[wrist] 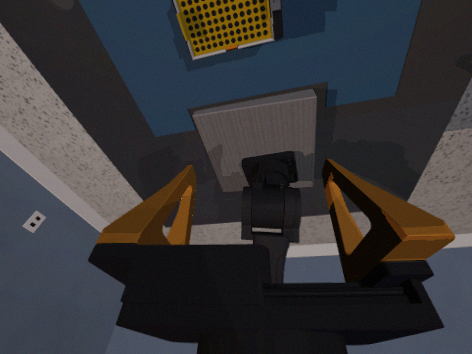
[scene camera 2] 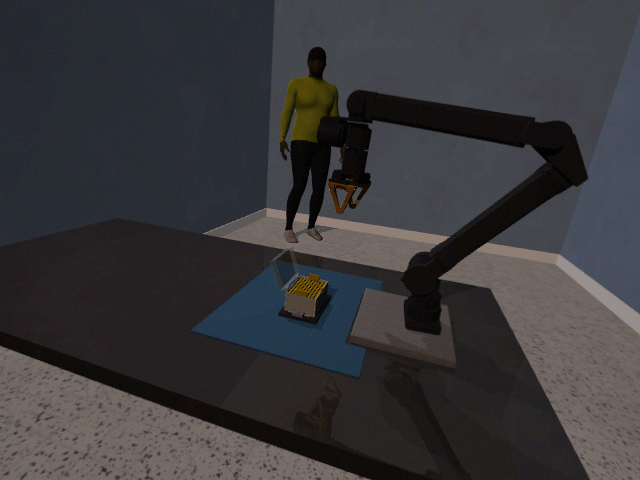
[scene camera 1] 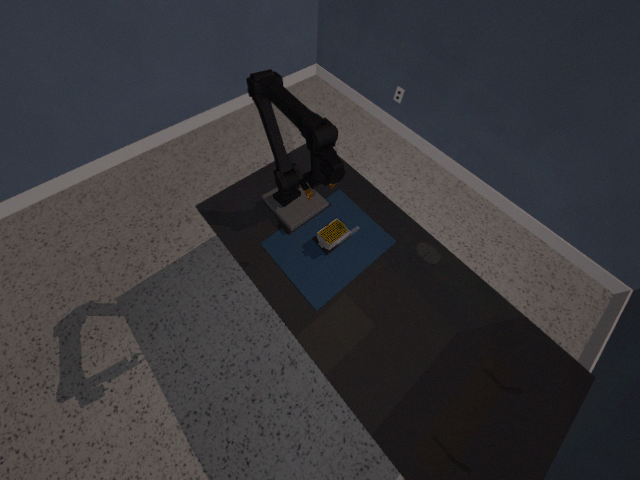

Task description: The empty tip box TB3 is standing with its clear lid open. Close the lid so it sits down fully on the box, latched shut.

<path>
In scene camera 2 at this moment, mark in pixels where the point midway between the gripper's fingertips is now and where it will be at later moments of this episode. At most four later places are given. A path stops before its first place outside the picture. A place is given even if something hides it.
The gripper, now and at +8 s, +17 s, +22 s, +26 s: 346, 210; 312, 228; 276, 222; 272, 253; 273, 255
</path>
